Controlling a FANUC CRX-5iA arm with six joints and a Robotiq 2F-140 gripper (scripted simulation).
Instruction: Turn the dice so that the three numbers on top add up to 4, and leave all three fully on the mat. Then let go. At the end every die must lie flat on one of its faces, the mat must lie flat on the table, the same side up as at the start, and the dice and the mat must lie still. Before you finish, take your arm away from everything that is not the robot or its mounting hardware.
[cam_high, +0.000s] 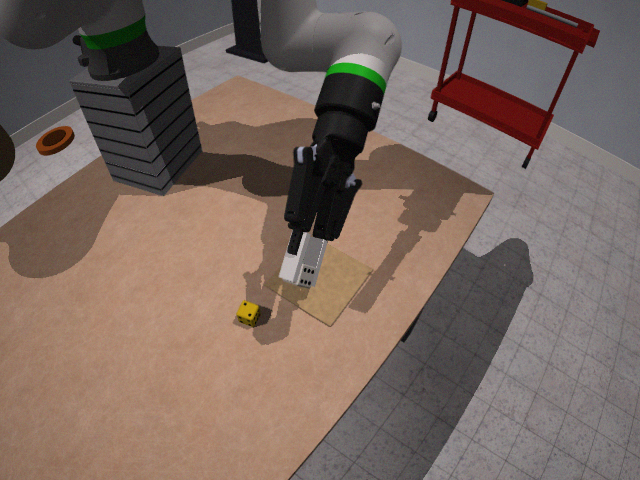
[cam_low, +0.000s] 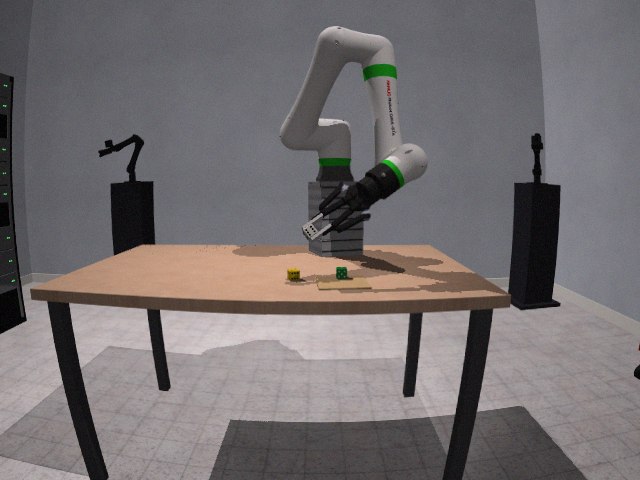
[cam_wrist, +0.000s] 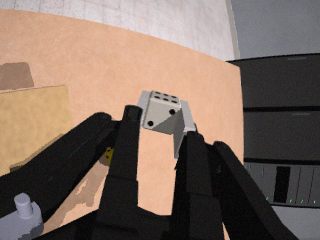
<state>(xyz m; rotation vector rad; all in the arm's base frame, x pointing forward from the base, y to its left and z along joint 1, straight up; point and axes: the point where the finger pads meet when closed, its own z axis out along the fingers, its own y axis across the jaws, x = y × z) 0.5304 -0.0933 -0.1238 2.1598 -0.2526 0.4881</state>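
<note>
The green die is 7 cm behind my hand, 7 cm to the left of it and 14 cm below it. Round my hand: white die: 1 cm ahead, 2 cm to the right, 1 cm below; then yellow die: 7 cm behind, 6 cm to the right, 14 cm below; then tan mat: 2 cm behind, 7 cm to the left, 16 cm below.
</note>
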